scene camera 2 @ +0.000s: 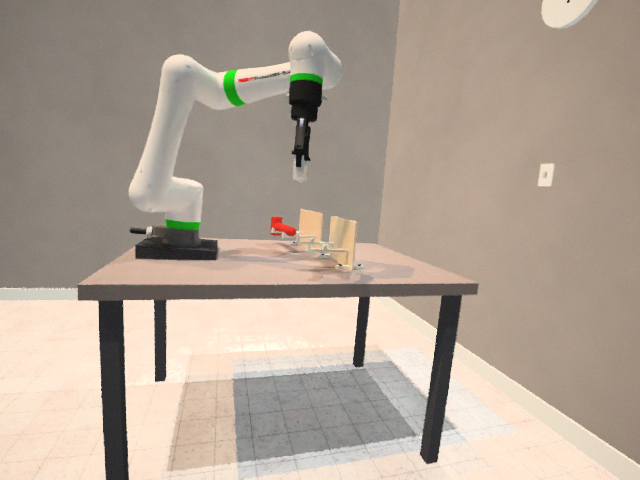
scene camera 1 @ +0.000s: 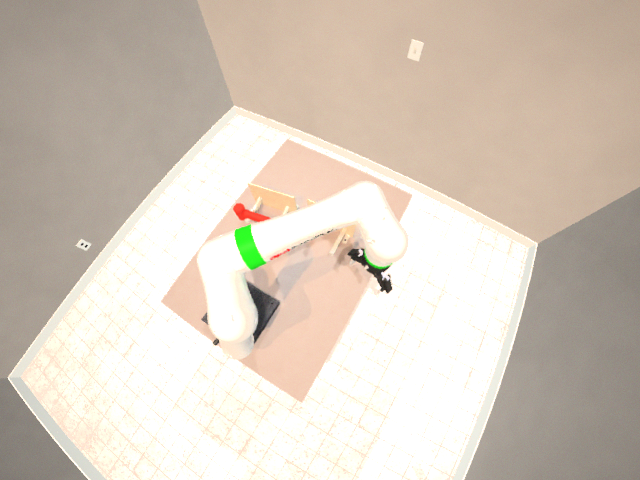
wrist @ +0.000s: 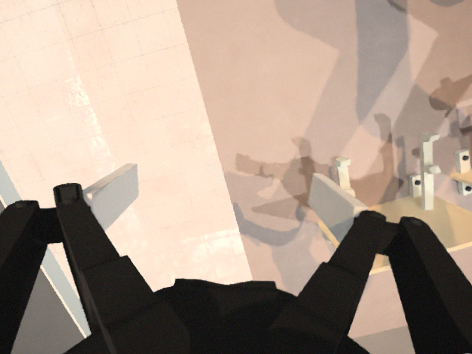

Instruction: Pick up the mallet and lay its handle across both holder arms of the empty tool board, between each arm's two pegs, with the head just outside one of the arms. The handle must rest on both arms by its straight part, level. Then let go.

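The red mallet (scene camera 1: 253, 214) (scene camera 2: 285, 228) lies across the holder arms of one tool board (scene camera 1: 272, 196) (scene camera 2: 310, 224); the robot's arm hides part of its handle in scene camera 1. The empty tool board (scene camera 2: 343, 240) (wrist: 440, 220) stands upright beside it, largely hidden by the robot's arm in scene camera 1. Two of its pale holder arms show in the wrist view, one holder arm (wrist: 427, 172) further right and one (wrist: 343, 172) beside the right finger pad. My gripper (scene camera 1: 365, 277) (scene camera 2: 299, 174) (wrist: 225, 184) is open and empty, high above the table's side edge, away from the mallet.
The table (scene camera 1: 320, 341) (scene camera 2: 279, 291) (wrist: 240, 60) carries both boards and the robot's black base (scene camera 1: 264, 304) (scene camera 2: 175, 250). The table edge runs between the finger pads in the wrist view. A wall with a switch plate (scene camera 1: 415, 50) (scene camera 2: 545, 174) stands behind the boards.
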